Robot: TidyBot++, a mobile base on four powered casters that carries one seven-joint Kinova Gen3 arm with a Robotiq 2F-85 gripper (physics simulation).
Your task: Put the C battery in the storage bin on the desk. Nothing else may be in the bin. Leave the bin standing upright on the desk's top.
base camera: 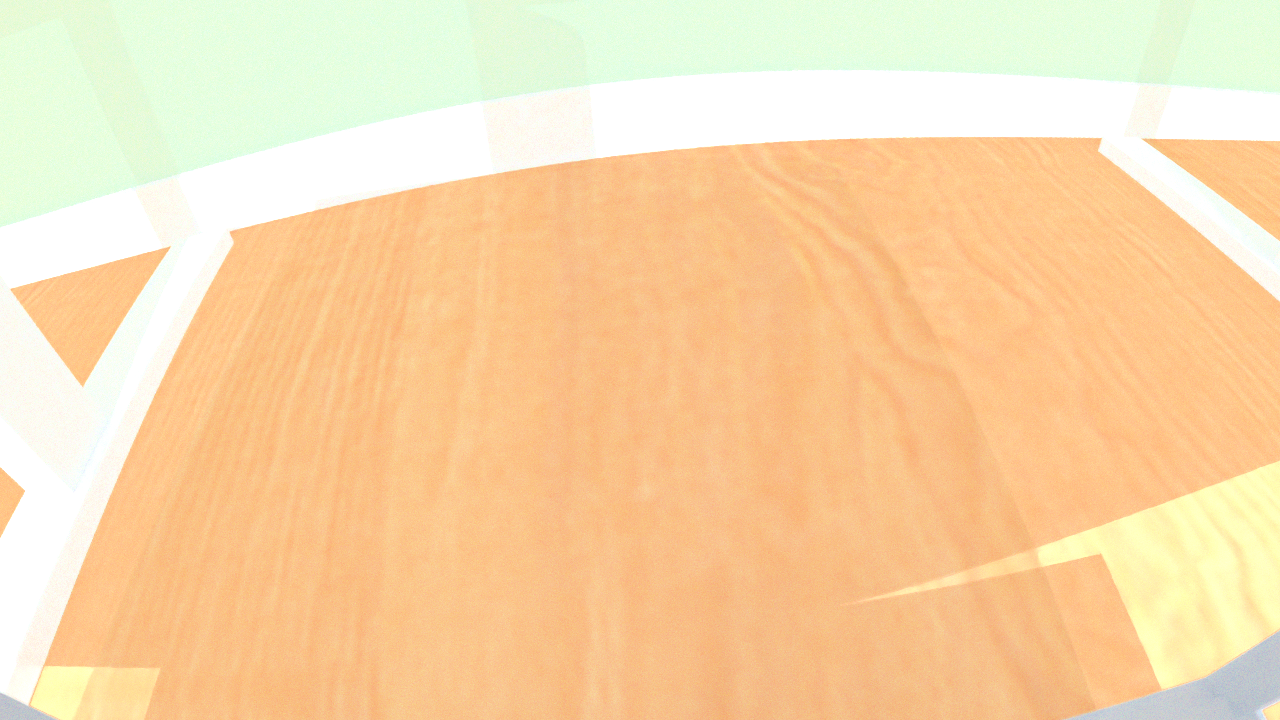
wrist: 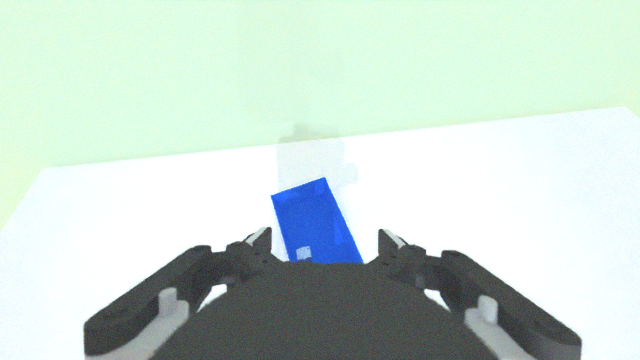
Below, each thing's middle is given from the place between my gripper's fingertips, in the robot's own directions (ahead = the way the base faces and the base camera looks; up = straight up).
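I see the blue storage bin (wrist: 308, 215), and it sits 2 cm to the left of my hand, 5 cm ahead of it and 19 cm below it.
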